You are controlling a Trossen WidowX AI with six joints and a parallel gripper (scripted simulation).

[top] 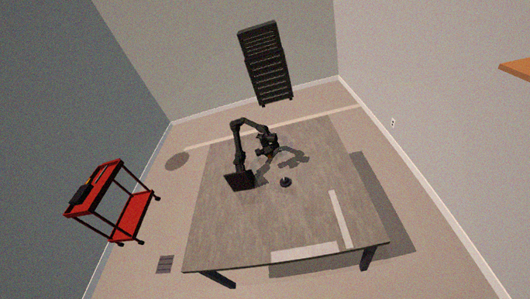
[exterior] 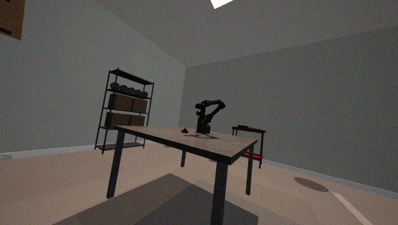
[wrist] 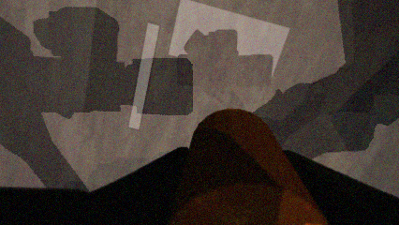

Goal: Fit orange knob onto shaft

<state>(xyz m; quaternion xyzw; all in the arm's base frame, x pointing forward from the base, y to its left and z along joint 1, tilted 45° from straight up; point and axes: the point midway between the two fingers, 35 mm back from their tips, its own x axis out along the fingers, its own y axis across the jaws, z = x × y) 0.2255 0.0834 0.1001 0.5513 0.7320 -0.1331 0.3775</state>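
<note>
Now: gripper tip 30 mm below the orange knob. The rest, counted from my gripper tip: dark round pedestal: 100 mm ahead, 170 mm to the right, 120 mm below.
</note>
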